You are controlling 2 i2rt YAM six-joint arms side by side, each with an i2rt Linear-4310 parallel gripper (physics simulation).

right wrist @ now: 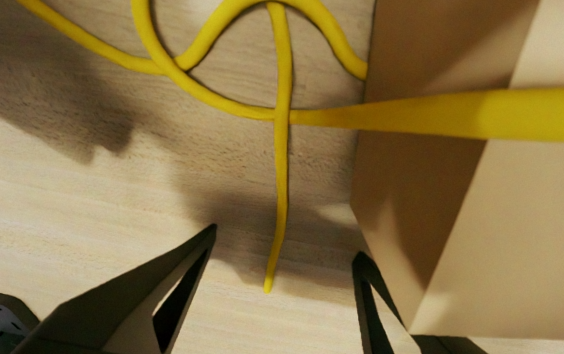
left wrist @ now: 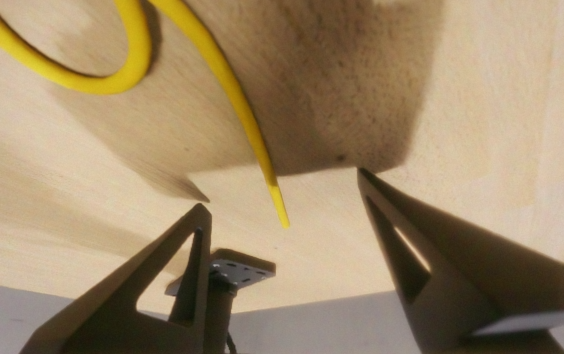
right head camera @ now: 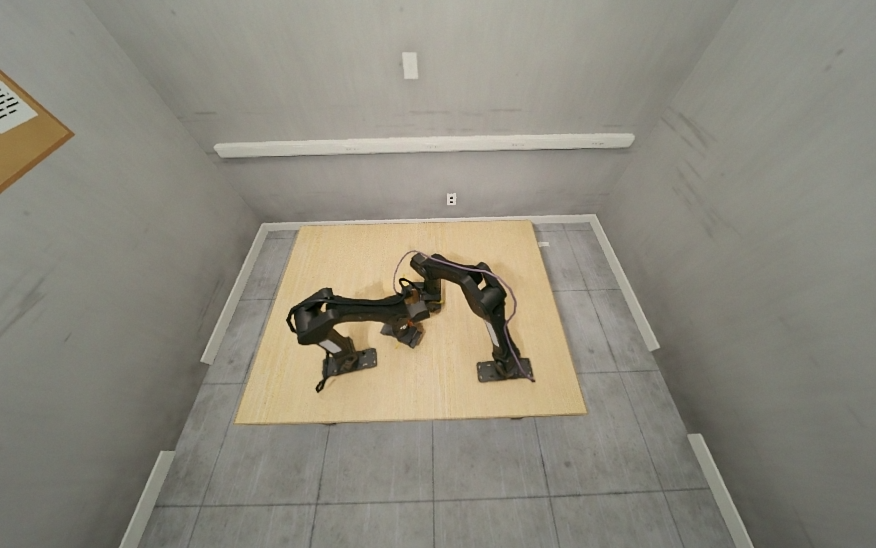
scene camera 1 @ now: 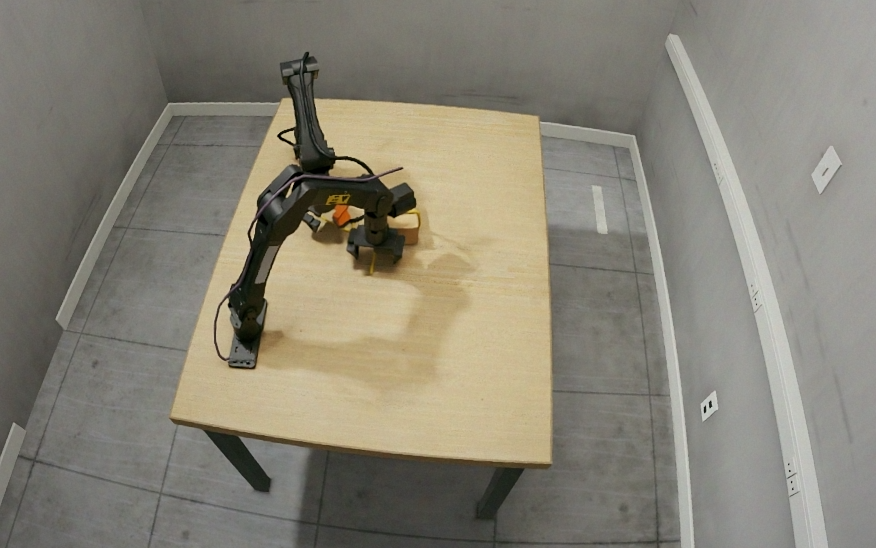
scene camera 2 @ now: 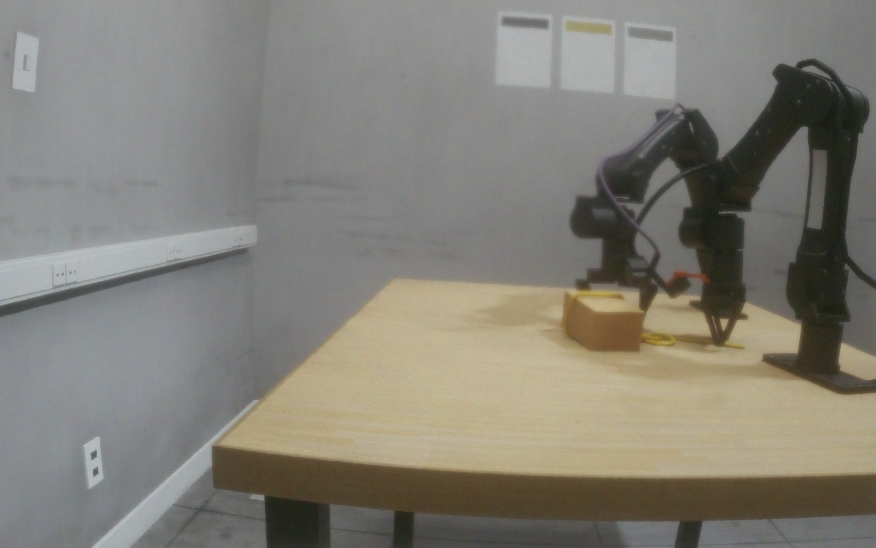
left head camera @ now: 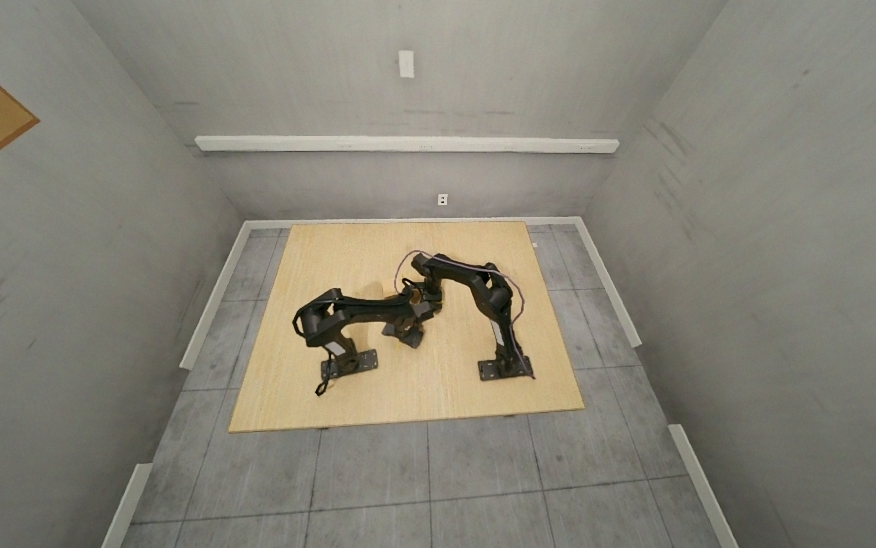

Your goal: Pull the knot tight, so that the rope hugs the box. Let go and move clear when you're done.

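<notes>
A tan box (scene camera 1: 408, 233) (scene camera 2: 607, 326) (right wrist: 410, 190) has yellow rope (scene camera 1: 372, 263) (scene camera 2: 658, 338) (left wrist: 240, 105) (right wrist: 282, 165) passing over its top and down its side. Beside the box, the rope lies in loose, wide crossing loops on the table. My left gripper (left wrist: 277, 193) (scene camera 2: 720, 342) is open; one tapered rope end shows between its spread fingers in the left wrist view, not gripped. My right gripper (right wrist: 287, 244) (scene camera 1: 375, 260) is open; the other rope end shows between its fingers, ungripped. Its finger on the box side looks close to the box. Arms hide the knot in both head views.
Both arms reach over the wooden table (left head camera: 478, 400) (right head camera: 478, 403) (scene camera 1: 387, 413) (scene camera 2: 413, 413) and stand close together at its middle. The right arm's base (left wrist: 245, 265) shows beyond the fingers in the left wrist view. Grey walls surround the table.
</notes>
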